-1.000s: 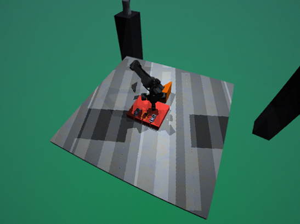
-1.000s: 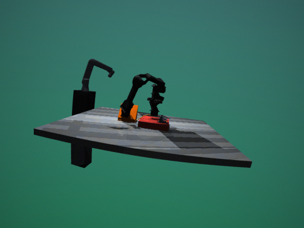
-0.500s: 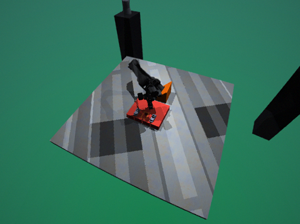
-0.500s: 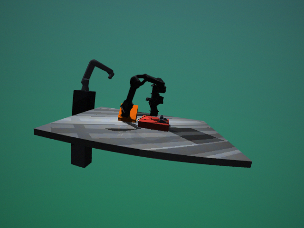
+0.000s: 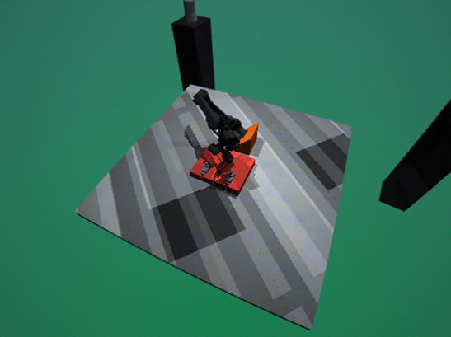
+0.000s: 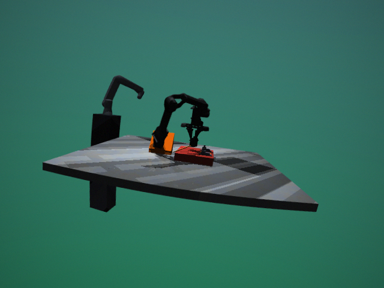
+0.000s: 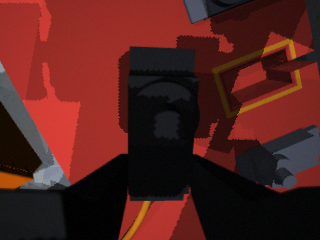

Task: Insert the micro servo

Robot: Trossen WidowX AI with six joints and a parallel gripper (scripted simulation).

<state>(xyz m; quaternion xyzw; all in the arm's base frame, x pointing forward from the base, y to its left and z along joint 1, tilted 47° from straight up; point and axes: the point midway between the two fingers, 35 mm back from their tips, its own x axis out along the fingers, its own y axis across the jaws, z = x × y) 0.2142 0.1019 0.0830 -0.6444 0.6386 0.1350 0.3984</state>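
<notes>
Now: gripper tip 1 cm past the red deck and 10 cm above it.
</notes>
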